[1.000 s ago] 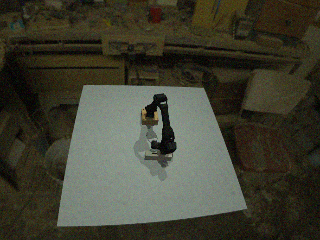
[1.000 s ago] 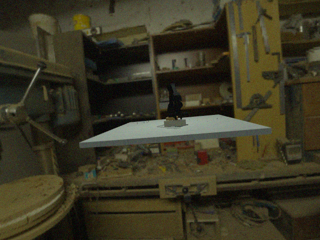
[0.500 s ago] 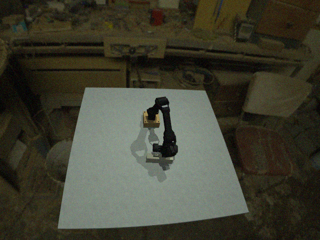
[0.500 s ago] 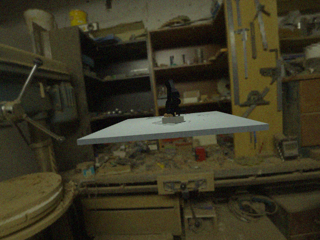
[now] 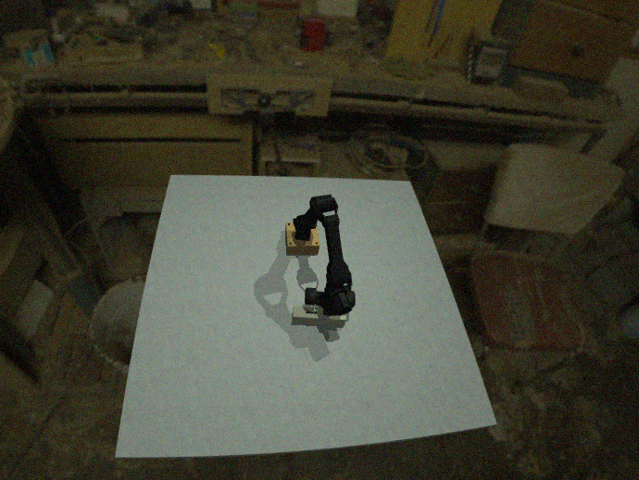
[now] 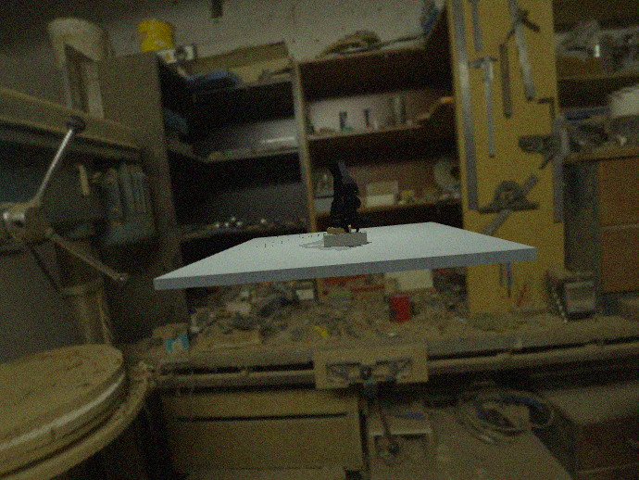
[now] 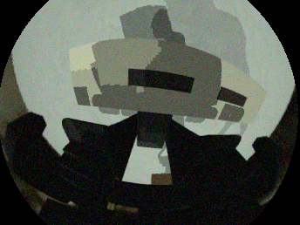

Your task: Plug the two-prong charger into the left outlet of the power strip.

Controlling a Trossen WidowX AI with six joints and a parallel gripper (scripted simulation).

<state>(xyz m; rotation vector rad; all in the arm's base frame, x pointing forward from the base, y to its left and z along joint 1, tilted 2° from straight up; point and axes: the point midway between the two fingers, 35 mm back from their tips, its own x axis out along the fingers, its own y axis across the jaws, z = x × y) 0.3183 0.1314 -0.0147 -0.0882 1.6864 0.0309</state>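
Right now my gripper tip is 2 cm short of the two-prong charger and 1 cm below it.
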